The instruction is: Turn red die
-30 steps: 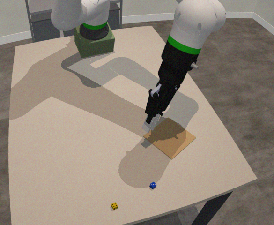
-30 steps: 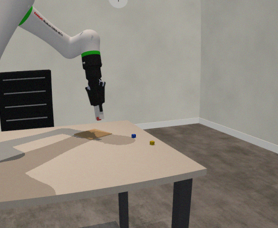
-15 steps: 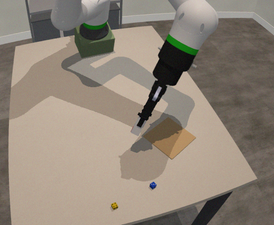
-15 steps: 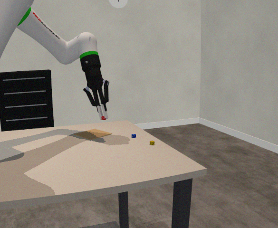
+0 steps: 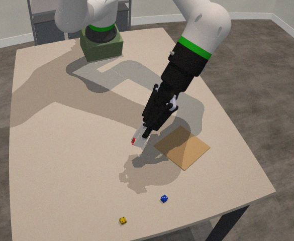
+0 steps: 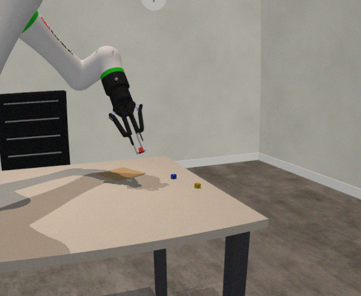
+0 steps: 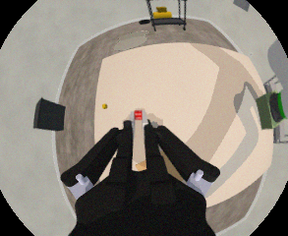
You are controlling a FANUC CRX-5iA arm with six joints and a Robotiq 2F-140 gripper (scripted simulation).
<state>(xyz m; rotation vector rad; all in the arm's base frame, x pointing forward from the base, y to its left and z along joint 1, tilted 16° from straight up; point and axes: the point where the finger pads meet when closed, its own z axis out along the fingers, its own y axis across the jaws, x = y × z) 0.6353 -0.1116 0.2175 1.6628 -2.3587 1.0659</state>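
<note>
The tan mat lies 160 mm to the left of my hand, 150 mm below it and 10 mm behind it. Also, from my hand: red die 20 mm to the right, 20 mm below; blue die 140 mm below, 140 mm ahead, 10 mm to the left; yellow die 160 mm ahead, 140 mm below, 130 mm to the right.
</note>
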